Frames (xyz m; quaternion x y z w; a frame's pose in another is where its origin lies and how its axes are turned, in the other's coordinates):
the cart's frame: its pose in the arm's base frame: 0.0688 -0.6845 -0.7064 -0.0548 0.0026 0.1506 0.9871
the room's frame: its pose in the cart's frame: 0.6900 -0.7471 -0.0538 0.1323 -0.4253 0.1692 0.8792
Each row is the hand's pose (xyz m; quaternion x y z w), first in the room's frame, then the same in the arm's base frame.
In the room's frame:
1: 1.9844 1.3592 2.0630 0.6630 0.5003 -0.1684 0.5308
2: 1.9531 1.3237 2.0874 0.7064 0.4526 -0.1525 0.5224
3: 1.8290 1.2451 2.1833 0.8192 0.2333 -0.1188 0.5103
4: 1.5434 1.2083 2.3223 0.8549 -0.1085 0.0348 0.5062
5: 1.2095 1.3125 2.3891 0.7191 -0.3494 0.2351 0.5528
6: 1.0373 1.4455 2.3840 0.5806 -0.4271 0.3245 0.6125
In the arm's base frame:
1: -0.1443 -0.3462 2.1557 0.5461 0.4580 0.3588 0.6027
2: -0.1499 -0.3986 2.1480 0.5910 0.4323 0.3795 0.5656
3: -0.2130 -0.5594 2.1171 0.7428 0.2818 0.4158 0.4427
4: -0.4074 -0.7805 1.9925 0.8231 -0.0184 0.5088 0.2517
5: -0.6781 -0.8810 1.7840 0.7143 -0.3146 0.6061 0.1532
6: -0.8478 -0.8536 1.6505 0.5956 -0.4617 0.6362 0.1653

